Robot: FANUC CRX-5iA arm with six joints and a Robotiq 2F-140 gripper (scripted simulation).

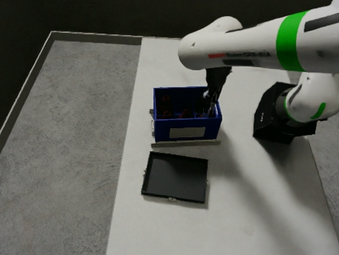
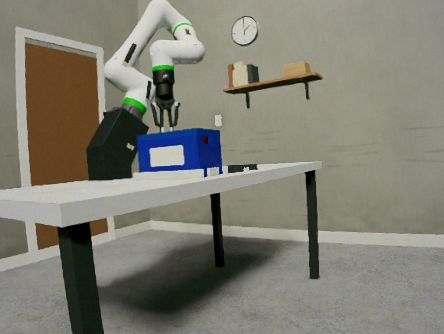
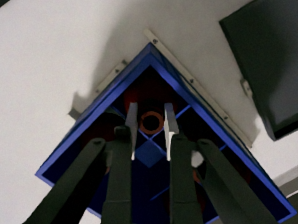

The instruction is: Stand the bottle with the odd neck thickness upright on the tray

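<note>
Now: the crate 90 mm ahead of my hand, 40 mm to the right of it and 90 mm below it. Round my hand: dark tray (130 mm ahead, 230 mm to the left, 160 mm below).
</note>
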